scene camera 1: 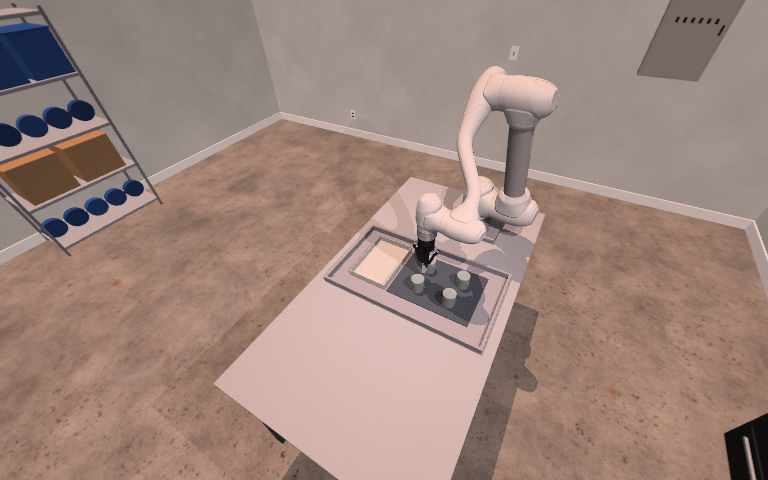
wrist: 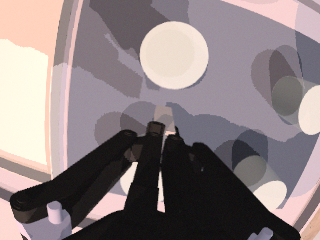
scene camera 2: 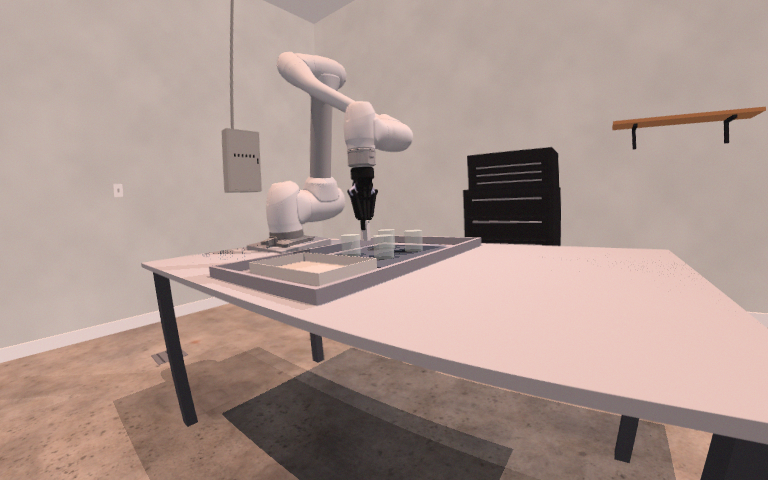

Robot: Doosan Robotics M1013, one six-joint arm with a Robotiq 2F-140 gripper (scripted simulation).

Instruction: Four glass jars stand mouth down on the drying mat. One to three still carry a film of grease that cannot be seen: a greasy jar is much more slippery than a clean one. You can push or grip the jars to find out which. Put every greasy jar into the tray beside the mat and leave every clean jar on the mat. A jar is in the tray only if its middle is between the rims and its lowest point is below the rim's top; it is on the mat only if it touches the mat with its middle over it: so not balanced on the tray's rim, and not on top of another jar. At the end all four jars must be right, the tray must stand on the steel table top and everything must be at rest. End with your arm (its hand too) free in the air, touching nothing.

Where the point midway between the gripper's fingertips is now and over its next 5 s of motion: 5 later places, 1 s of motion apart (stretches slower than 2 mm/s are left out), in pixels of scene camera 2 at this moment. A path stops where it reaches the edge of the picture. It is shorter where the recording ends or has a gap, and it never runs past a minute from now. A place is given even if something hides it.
My gripper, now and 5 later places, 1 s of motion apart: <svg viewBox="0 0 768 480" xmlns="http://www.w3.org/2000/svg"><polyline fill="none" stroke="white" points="365,240 383,216 398,232 399,235 398,235 399,236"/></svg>
